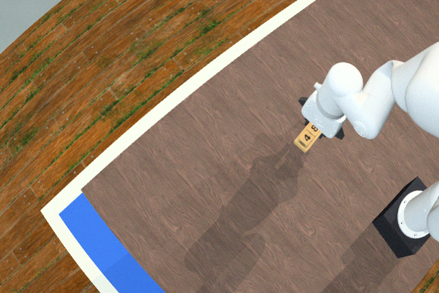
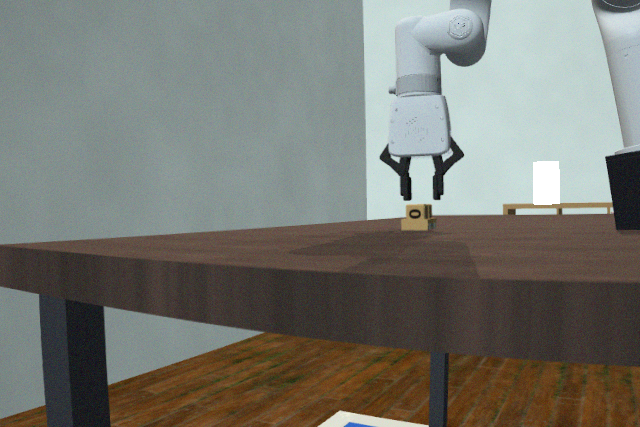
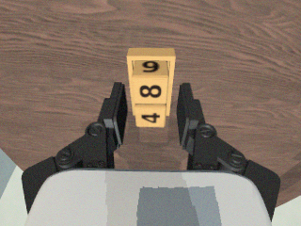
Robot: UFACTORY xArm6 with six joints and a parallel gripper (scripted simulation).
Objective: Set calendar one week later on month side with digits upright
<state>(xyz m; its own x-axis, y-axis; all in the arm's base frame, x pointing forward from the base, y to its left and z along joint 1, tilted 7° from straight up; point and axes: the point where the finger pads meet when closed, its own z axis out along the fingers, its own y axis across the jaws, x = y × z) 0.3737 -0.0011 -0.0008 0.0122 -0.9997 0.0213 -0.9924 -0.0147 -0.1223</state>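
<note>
Right now my hand is 40 mm above the wooden cube. The rest, counted from my hand: tray (20 mm to the left, 60 mm below).
</note>
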